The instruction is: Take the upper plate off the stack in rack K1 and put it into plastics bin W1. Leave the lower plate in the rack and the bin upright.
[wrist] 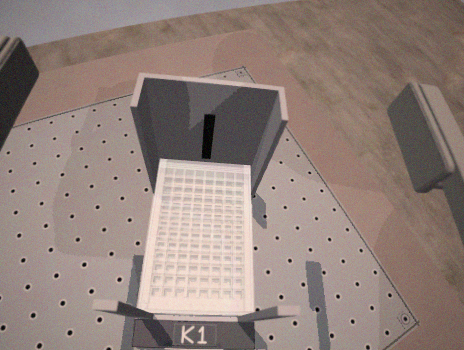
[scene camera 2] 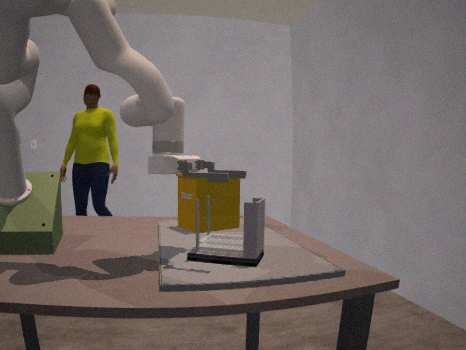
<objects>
The gripper shows in the wrist view and in scene camera 2. A yellow plastics bin W1 shows in scene camera 2 (224,197); in the wrist view it is out of frame. The same spot on the gripper: (scene camera 2: 222,176) is (wrist: 444,99).
</objects>
